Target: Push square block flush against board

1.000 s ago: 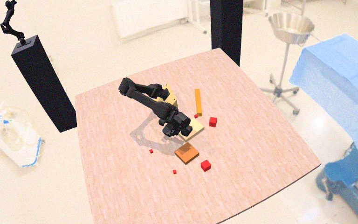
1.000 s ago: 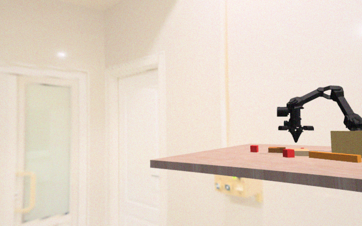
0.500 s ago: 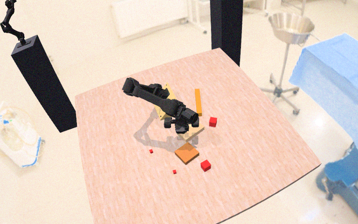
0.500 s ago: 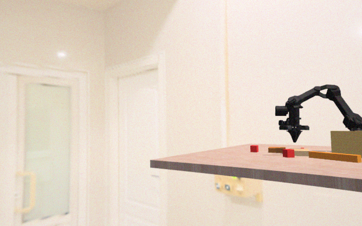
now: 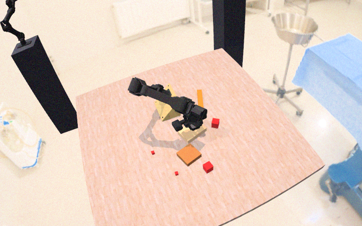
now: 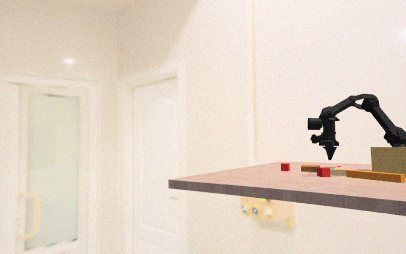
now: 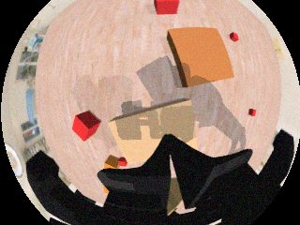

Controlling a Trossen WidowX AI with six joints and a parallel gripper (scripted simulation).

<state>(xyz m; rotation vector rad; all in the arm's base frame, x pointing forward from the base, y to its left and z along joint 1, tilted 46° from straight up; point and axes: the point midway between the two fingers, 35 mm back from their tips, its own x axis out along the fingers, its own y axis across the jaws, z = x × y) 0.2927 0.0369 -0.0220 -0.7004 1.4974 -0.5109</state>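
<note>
Now: the tan board 3 cm behind my gripper tip, 2 cm to the left of it and 5 cm below it. Round my gripper tip: long orange bar 22 cm behind, 15 cm to the left, 5 cm below; then orange square block 12 cm ahead, 6 cm to the right, 5 cm below.
</note>
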